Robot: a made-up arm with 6 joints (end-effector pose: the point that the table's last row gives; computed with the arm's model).
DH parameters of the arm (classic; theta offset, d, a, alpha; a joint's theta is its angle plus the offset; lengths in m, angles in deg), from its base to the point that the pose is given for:
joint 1: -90 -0.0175 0.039 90
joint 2: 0 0.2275 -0.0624 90
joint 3: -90 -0.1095 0.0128 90
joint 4: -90 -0.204 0.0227 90
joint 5: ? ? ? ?
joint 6: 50.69 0 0.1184 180
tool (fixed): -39.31 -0.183 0 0
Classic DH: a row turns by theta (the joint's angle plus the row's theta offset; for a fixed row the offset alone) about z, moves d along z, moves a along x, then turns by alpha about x.
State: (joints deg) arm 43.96 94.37 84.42 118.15 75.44 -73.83
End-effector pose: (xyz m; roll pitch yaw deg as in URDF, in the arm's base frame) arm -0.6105 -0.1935 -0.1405 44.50 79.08 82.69
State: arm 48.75 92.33 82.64 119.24 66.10 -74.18
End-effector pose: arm -0.5831 -0.2101 -0.1352 39.22 71.85 78.23
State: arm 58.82 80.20 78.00 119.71 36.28 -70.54
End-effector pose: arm -0.5012 -0.1960 -0.0821 38.51 51.64 70.20
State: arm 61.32 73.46 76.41 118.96 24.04 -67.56
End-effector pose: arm -0.4643 -0.1758 -0.0463 41.33 45.44 65.68
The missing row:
joint 5: 90 0.1109 0.0501 -90
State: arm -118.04 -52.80 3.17 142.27 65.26 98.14
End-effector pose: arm -0.2188 0.3451 -0.1933 -40.98 47.41 -98.61
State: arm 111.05 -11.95 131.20 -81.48 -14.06 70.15
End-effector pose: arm 0.1741 -0.4316 0.0679 69.58 -22.14 -89.30
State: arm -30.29 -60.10 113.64 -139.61 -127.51 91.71
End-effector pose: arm -0.2137 0.1261 0.0698 78.09 20.26 -98.88
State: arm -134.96 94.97 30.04 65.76 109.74 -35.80
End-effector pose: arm 0.4626 0.2683 0.2373 -165.32 -9.77 120.63
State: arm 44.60 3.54 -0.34 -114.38 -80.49 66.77
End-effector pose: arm -0.1475 -0.1371 0.0890 90.61 -47.82 35.83
